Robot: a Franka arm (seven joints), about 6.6 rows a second.
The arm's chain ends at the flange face. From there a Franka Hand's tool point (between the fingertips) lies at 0.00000 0.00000 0.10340 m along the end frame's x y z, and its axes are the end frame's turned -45 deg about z.
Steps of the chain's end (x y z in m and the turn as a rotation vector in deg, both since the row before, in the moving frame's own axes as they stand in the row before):
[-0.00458 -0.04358 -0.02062 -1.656 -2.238 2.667]
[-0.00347 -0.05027 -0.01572 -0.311 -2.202 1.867]
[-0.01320 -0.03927 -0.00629 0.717 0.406 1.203]
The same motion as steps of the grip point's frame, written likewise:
[0.02263 -0.03491 -0.02074 0.412 -2.753 2.667]
[0.02993 -0.04046 -0.01580 1.337 -1.777 1.867]
[0.01987 -0.03748 -0.00630 0.220 0.794 1.203]

